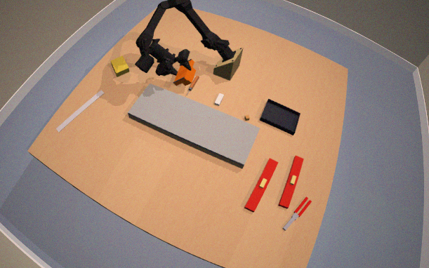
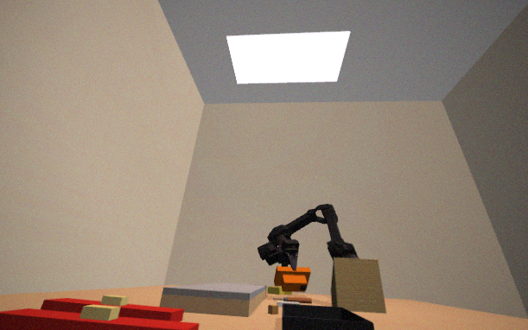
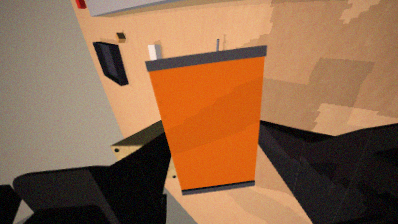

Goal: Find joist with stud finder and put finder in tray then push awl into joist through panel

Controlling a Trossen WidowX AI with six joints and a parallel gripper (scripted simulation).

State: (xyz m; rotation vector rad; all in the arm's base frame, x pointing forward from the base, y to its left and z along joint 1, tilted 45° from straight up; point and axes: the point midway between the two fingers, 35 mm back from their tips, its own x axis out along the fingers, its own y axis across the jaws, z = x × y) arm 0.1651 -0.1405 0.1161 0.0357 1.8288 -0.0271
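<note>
The awl is 20 mm ahead of my gripper tip, 40 mm to the left of it and 60 mm below it. The rest, counted from my gripper tip: white block: 40 mm ahead, 180 mm to the left, 70 mm below; then square indicator: 30 mm behind, 20 mm to the left, 30 mm below; then orange stud finder: 20 mm behind, 20 mm to the left, 20 mm below.
</note>
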